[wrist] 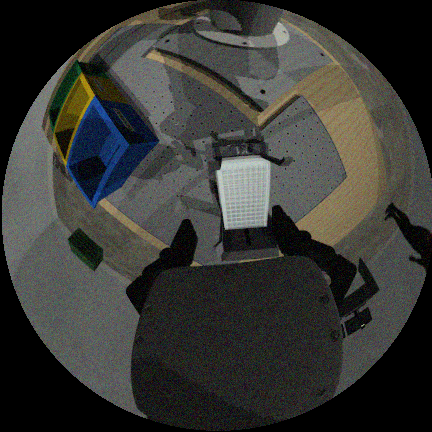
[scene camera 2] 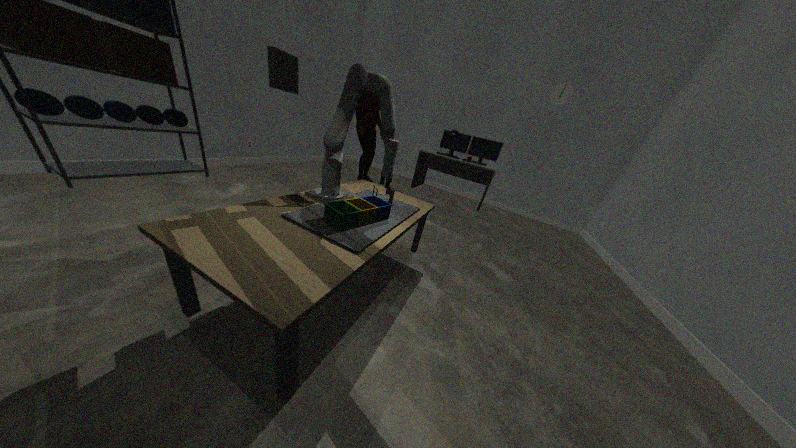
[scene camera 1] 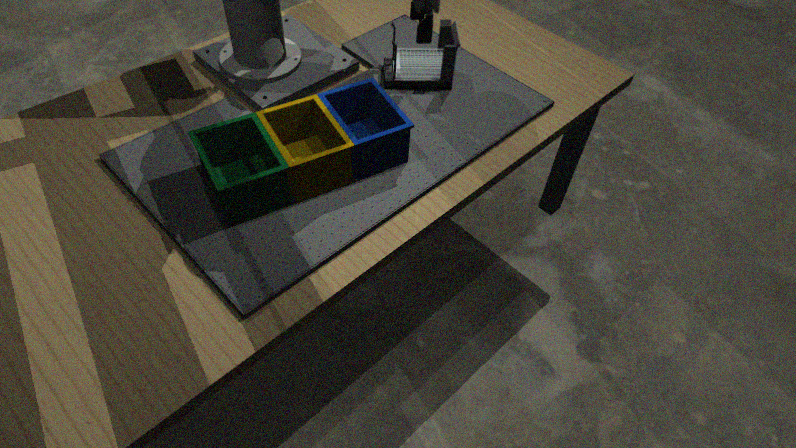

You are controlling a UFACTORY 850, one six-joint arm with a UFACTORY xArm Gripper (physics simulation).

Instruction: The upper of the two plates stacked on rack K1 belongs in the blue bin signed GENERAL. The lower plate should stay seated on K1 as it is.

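Note:
A pale, gridded plate (scene camera 1: 418, 64) (wrist: 245, 192) lies on rack K1 (scene camera 1: 447, 72) (wrist: 250, 245), on top of the stack. The lower plate cannot be told apart beneath it. The rack is dark, with a tall upright at one end. The blue bin (scene camera 1: 383, 153) (wrist: 135, 157) is at the end of the bin row nearest the rack; its GENERAL sign is not legible. My gripper (wrist: 231, 223) is open and empty, above the rack, its fingertips apart on either side of the plate's line in the wrist view. In scene camera 1 a dark finger shows just above the plate, near the upright.
A yellow bin (scene camera 1: 320, 176) (wrist: 59, 145) and a green bin (scene camera 1: 250, 194) (wrist: 62, 100) adjoin the blue one on the perforated grey board (scene camera 1: 356, 217). The arm's base (scene camera 1: 256, 33) stands behind the bins. The wooden table's edge (scene camera 1: 604, 86) runs beyond the board. A person (scene camera 2: 367, 128) stands behind the table.

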